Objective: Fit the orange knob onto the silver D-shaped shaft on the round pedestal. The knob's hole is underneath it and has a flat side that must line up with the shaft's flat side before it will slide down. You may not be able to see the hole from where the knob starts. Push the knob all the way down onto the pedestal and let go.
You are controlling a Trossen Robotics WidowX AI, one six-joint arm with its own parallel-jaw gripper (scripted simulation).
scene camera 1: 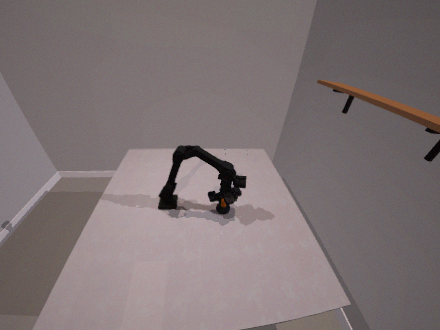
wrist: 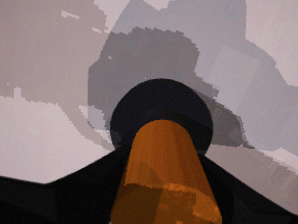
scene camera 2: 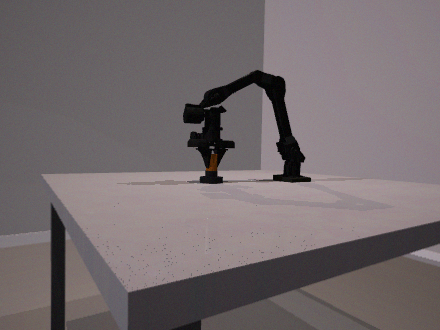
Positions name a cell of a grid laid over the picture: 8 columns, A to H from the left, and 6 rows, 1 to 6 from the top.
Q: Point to a round pedestal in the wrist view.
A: E3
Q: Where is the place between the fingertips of my gripper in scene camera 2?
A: D4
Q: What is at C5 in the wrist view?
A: My gripper.
